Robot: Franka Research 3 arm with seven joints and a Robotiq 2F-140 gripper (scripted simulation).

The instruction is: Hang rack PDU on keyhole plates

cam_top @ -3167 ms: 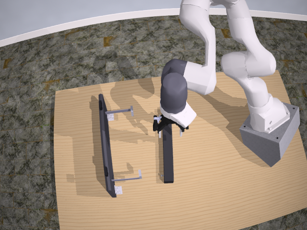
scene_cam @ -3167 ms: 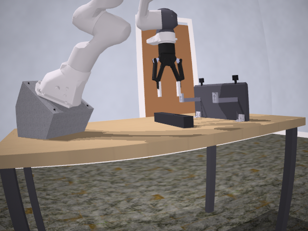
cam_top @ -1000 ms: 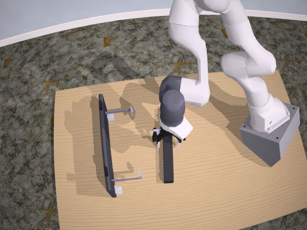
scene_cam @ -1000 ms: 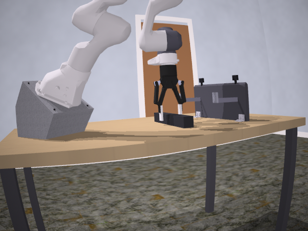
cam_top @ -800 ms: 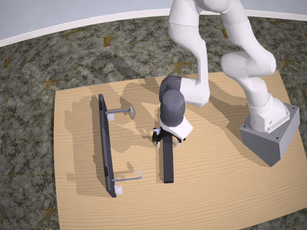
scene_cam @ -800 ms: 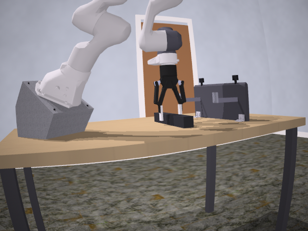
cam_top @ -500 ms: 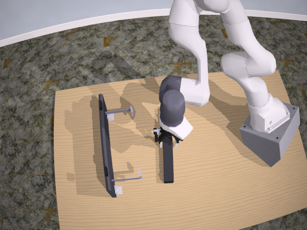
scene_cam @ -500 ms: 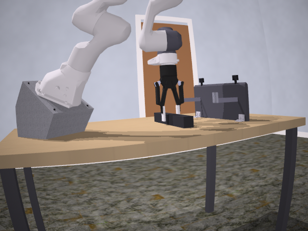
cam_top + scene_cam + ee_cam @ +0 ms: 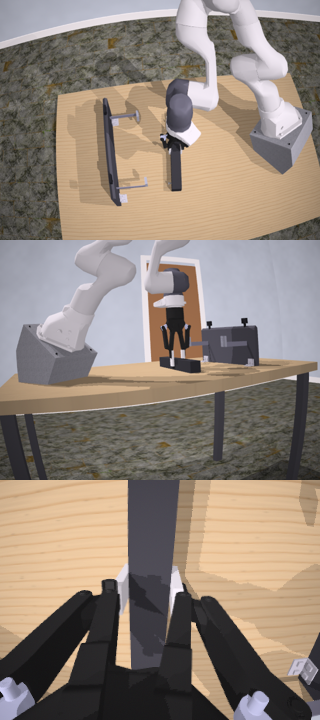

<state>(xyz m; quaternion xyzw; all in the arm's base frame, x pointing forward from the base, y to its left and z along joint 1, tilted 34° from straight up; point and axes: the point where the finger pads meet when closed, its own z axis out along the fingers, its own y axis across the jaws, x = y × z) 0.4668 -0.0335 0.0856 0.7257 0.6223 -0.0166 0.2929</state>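
The rack PDU is 20 mm ahead of my hand and 20 mm below it. Also, from my hand: dark upright panel: 280 mm ahead, 40 mm to the right, 40 mm above.
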